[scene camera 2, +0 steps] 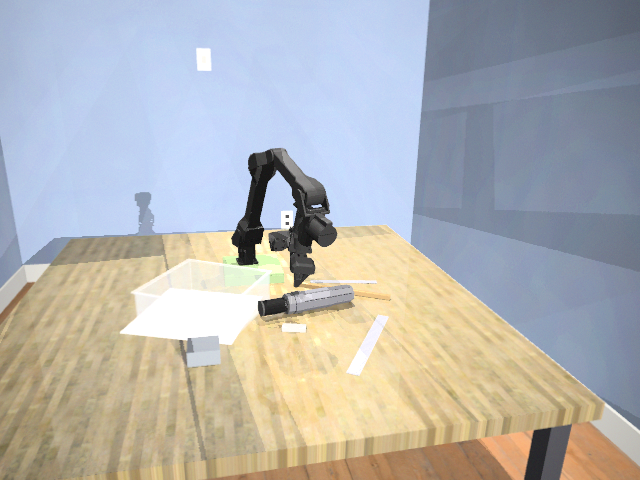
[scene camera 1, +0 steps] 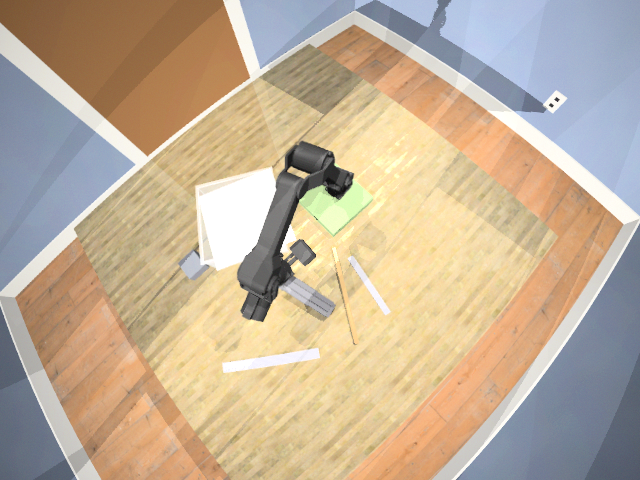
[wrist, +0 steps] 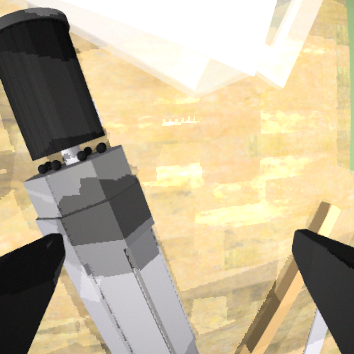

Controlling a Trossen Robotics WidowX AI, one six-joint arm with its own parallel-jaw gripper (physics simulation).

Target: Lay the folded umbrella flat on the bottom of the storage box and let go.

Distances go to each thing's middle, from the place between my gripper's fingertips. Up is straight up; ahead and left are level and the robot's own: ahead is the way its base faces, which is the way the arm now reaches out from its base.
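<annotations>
There is the thin wooden stick [wrist: 291, 282], and my hand is 50 mm beyond it, 160 mm to the right of it and 80 mm above it. The storage box [scene camera 2: 196, 298], counted from my hand, is 240 mm to the right, 20 mm behind and 40 mm below.
</annotations>
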